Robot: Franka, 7 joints.
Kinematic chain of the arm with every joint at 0, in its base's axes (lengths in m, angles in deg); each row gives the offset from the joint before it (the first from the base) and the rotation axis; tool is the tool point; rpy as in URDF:
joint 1: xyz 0 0 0.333 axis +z
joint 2: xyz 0 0 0 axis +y
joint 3: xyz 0 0 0.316 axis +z
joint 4: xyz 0.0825 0 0 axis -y
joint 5: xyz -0.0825 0 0.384 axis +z
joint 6: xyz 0 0 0 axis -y
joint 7: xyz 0.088 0 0 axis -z
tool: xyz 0 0 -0.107 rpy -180 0 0
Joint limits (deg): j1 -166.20..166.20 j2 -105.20..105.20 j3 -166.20..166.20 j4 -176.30..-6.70 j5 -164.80..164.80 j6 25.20..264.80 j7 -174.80..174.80
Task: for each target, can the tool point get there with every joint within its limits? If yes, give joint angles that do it. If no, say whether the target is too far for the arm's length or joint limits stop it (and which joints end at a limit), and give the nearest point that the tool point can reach.
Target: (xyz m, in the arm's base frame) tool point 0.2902 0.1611 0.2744
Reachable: yes | joints -39.62 -82.70 112.34 -158.97 115.08 178.95 53.88
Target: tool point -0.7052 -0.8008 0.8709
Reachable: no: too far | nearest point -0.5063 -0.5749 0.7192 | short by 0.337 m
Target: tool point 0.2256 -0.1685 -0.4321
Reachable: no: joint limits stop it (at a limit: joint 2) | nearest point 0.2258 -0.1686 -0.3608 | short by 0.071 m
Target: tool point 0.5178 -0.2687 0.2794
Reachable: yes | joints 91.06 -88.56 -83.03 -99.19 -66.09 65.60 99.56
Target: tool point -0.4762 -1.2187 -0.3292
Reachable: no: too far | nearest point -0.2786 -0.7130 -0.0544 | short by 0.609 m
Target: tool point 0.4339 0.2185 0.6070
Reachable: yes | joints 13.63 -5.90 -1.72 -121.95 114.79 56.77 -87.22
